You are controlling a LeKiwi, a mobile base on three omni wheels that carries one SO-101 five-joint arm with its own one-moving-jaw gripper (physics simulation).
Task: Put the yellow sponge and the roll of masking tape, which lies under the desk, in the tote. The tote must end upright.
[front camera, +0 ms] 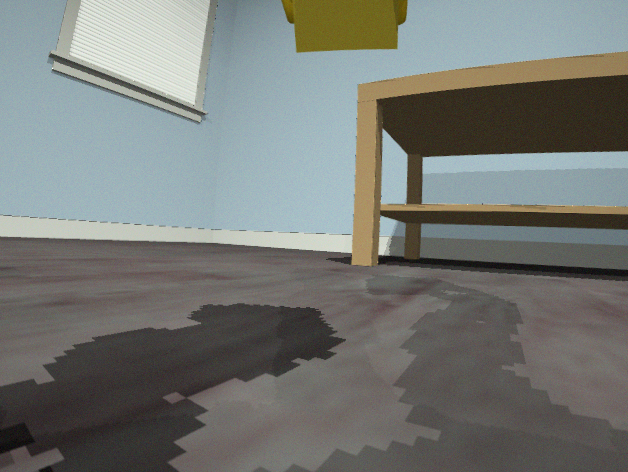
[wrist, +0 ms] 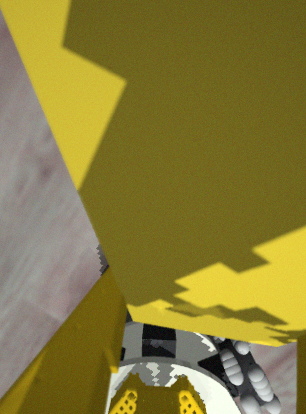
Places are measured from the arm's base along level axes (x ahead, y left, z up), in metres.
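Pixels of known places: hand, its tool point: [front camera: 297,15] [wrist: 142,254]; arm's base, origin of its link: [wrist: 157,391].
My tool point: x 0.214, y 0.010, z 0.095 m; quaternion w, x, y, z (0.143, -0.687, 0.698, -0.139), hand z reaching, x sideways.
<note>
Ahead of a thing's pixels: the offset from my tool point to its top centre. "spot": to the spot under its first point.
The yellow sponge {spot: dy -0.028, dx -0.012, dz -0.018 m} [front camera: 346,31] [wrist: 190,150] is a thick block, held up off the floor at the top of the front view. It fills much of the wrist view. My gripper [front camera: 346,12] [wrist: 207,305] is shut on the sponge, with one jaw at each of its sides; only the jaw tips show in the front view. The upper part of the sponge is cut off by the front view's top edge. The roll of masking tape and the tote do not show in either view.
A wooden desk-like piece {spot: dy -0.153, dx +0.567, dz +0.010 m} [front camera: 366,182] with a low shelf [front camera: 497,208] stands at the right of the front view, before a blue wall [front camera: 284,152]. A window {spot: dy +0.952, dx +1.343, dz +0.878 m} [front camera: 137,45] is at the upper left. My base [wrist: 132,340] and a wheel [wrist: 260,381] show low in the wrist view.
</note>
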